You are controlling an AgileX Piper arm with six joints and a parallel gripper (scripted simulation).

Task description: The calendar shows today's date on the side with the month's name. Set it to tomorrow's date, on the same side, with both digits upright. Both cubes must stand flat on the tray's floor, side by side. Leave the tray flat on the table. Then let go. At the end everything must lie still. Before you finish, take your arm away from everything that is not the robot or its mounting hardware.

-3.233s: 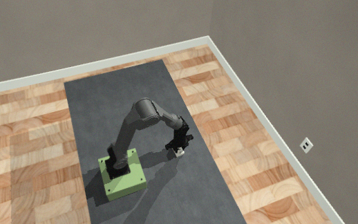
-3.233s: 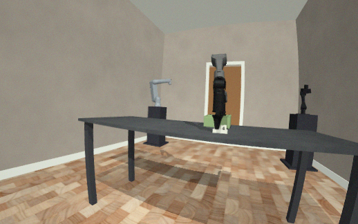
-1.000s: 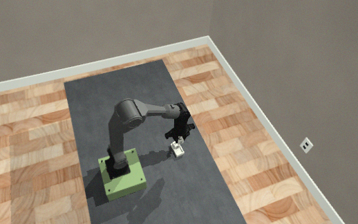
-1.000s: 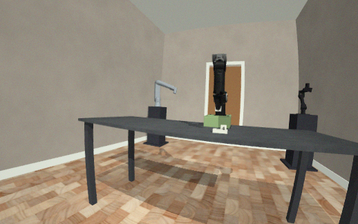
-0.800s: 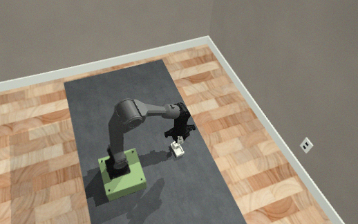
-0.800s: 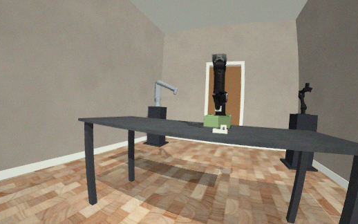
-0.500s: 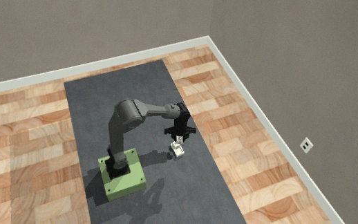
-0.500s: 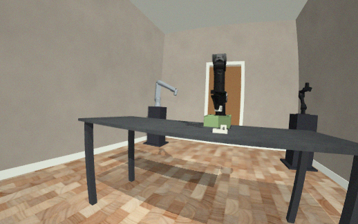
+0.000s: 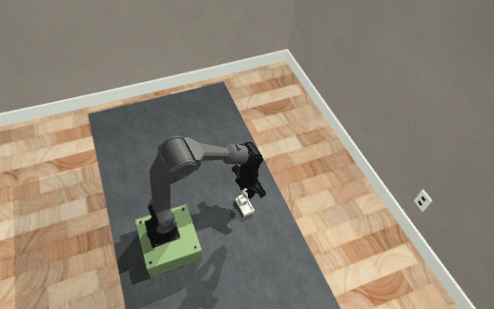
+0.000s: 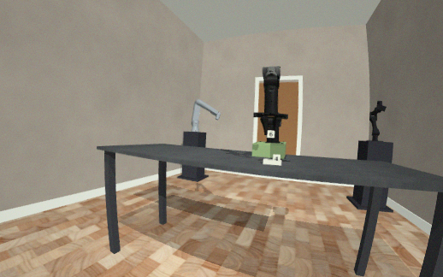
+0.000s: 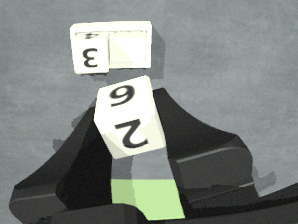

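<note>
Right now the white digit cube is right at my hand. From my hand the other things lie so: calendar tray 12 cm below, 2 cm to the left.
</note>
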